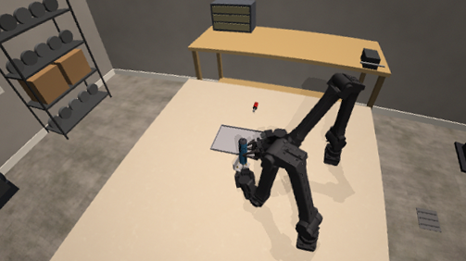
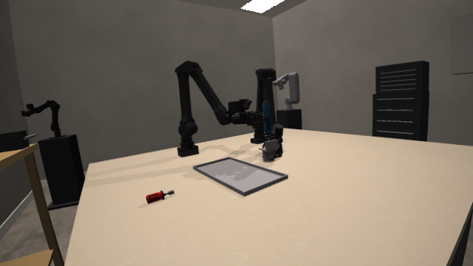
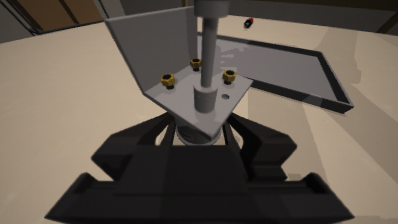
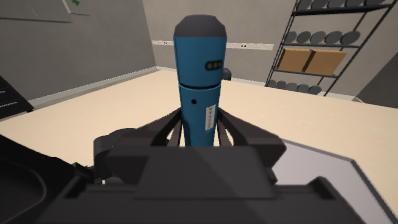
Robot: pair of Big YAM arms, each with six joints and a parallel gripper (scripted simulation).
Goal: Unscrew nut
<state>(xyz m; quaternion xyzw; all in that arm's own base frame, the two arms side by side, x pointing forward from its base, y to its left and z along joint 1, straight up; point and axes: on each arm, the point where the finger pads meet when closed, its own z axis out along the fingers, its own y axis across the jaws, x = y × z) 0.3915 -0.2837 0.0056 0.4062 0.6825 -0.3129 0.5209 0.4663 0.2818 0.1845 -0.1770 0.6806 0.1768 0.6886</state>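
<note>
The joint module lies 10 mm above my left hand. Also, from my left hand: red-handled tool 170 mm ahead, 550 mm to the right, 10 mm below; bracket 50 mm above; grey tray 70 mm ahead, 220 mm to the right, 20 mm below.
</note>
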